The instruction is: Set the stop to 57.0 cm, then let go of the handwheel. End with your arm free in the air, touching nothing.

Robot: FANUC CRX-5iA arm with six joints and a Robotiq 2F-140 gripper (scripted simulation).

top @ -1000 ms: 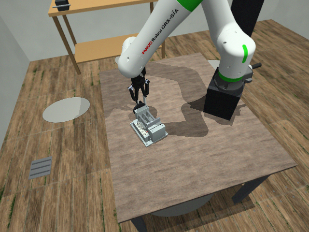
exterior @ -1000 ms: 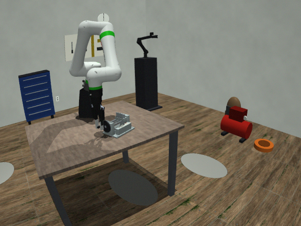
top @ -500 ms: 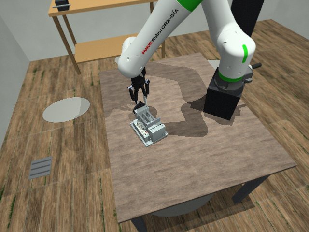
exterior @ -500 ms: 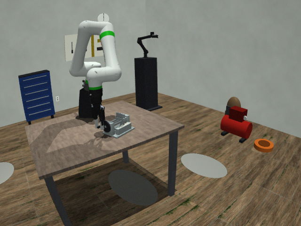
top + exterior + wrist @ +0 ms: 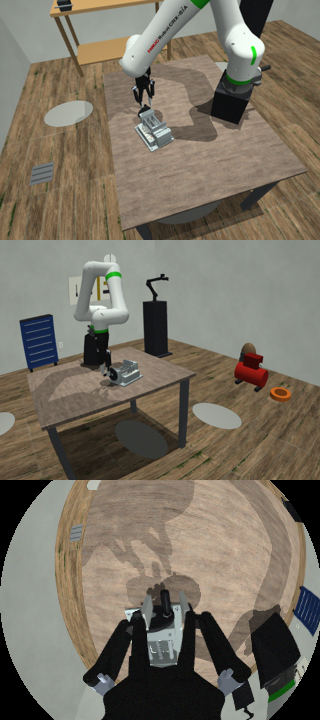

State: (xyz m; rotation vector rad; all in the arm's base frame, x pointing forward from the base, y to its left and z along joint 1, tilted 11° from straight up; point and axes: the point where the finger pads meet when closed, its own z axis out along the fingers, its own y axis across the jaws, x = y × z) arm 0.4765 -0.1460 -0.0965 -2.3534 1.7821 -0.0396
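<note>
My hand is 3 cm above the black handwheel and 2 cm to the right of it.
</note>
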